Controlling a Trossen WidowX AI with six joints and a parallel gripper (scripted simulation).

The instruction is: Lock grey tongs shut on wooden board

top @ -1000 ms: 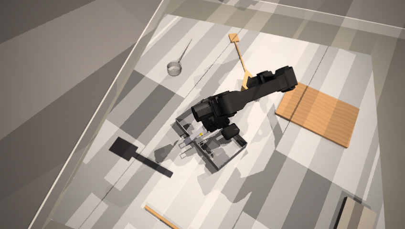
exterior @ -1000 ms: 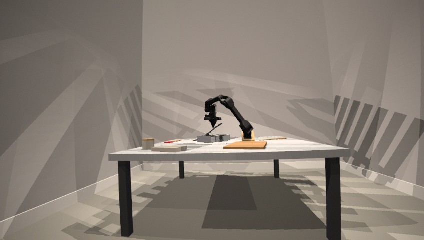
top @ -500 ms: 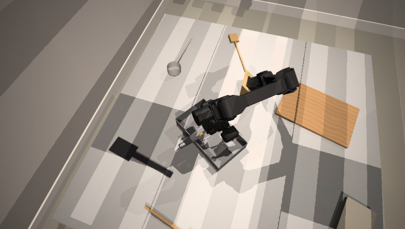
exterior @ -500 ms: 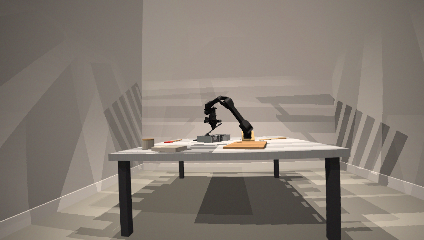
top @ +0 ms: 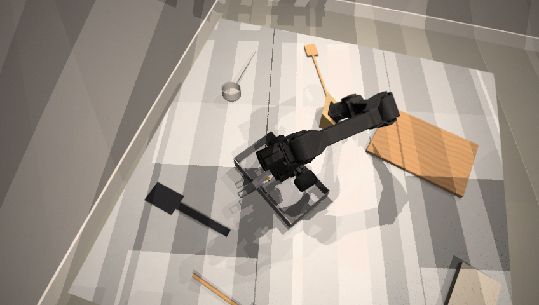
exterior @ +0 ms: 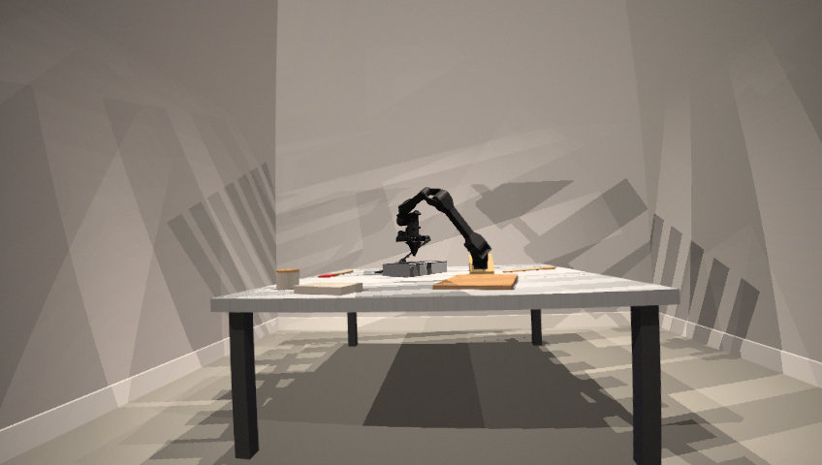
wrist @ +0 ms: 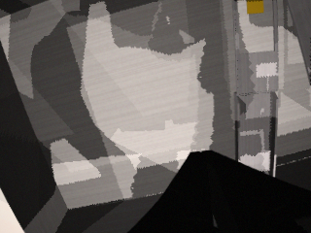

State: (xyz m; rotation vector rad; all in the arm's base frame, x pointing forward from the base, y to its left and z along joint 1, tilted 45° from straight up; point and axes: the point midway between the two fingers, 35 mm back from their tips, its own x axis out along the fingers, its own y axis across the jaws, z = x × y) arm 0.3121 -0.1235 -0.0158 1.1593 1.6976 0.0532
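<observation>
Right now my gripper tip is 60 mm above the roasting tin and 30 mm to the left of it. From my gripper tip the other things lie so: black spatula: 330 mm to the right, 180 mm ahead, 90 mm below; then beige block: 610 mm to the left, 220 mm ahead, 80 mm below; then wooden board: 450 mm to the left, 270 mm behind, 80 mm below.
</observation>
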